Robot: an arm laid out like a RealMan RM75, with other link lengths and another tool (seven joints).
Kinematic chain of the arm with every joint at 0, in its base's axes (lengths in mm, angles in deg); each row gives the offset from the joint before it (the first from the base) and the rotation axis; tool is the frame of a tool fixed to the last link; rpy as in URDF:
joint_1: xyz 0 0 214 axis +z
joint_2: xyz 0 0 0 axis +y
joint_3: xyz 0 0 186.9 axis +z
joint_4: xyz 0 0 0 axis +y
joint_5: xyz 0 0 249.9 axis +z
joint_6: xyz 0 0 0 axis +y
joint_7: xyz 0 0 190.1 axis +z
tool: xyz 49 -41 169 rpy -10 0 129.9
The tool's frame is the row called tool.
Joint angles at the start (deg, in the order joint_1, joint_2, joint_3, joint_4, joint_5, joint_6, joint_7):
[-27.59 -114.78 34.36 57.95 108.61 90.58 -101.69]
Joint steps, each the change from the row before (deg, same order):
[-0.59 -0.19 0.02 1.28 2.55 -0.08 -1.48]
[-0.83 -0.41 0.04 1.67 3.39 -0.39 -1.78]
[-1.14 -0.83 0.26 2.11 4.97 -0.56 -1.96]
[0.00 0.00 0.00 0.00 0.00 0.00 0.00]
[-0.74 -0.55 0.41 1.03 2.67 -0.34 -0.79]
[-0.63 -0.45 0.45 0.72 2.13 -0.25 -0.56]
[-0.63 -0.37 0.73 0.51 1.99 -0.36 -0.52]
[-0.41 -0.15 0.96 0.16 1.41 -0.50 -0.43]
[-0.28 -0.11 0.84 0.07 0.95 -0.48 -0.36]
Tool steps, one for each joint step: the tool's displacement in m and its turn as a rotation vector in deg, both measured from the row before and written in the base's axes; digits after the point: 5 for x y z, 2 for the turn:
[-0.00478 0.00122 -0.00535 -0.94 1.79 0.96]
[-0.00684 0.00273 -0.00608 -0.87 2.41 1.32]
[-0.01075 0.00255 -0.01067 -1.26 3.63 1.68]
[0.00000 0.00000 0.00000 0.00 0.00 0.00]
[-0.00405 0.00106 -0.00721 -0.76 2.10 0.53]
[-0.00280 0.00047 -0.00654 -0.70 1.72 0.31]
[-0.00246 0.00042 -0.00740 -0.79 1.75 0.21]
[-0.00259 0.00040 -0.00674 -0.70 1.47 0.19]
[-0.00170 0.00051 -0.00516 -0.49 1.06 0.13]

